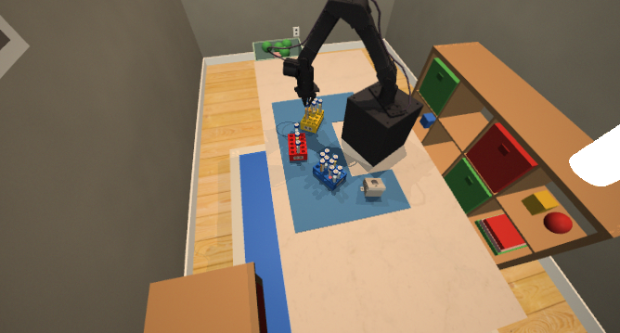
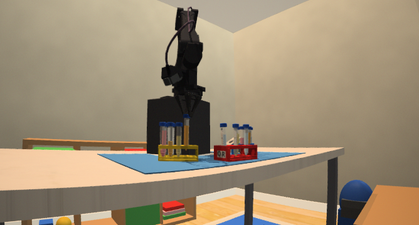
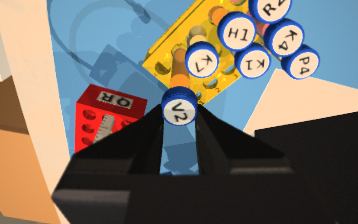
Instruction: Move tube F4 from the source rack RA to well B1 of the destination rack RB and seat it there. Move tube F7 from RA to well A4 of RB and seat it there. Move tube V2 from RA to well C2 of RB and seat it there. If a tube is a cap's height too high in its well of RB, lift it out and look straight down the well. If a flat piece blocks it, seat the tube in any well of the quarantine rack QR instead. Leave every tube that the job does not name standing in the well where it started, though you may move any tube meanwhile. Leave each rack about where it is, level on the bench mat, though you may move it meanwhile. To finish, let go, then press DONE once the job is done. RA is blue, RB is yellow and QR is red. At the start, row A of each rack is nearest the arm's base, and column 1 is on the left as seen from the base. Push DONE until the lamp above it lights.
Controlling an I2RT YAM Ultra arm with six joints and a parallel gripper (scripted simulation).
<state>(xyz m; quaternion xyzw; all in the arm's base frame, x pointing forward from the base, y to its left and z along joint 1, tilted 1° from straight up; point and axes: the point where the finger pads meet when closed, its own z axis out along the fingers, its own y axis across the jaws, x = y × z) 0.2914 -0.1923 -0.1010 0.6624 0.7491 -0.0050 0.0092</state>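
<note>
Right now my hand is 90 mm to the right of the tube R8, 90 mm above it and 80 mm short of it. The rest, counted from my hand: red rack 140 mm to the left, 130 mm below, 90 mm ahead; rack RB 130 mm below, 40 mm behind, 10 mm to the right; tube 140 mm to the left, 90 mm below, 90 mm ahead.
</note>
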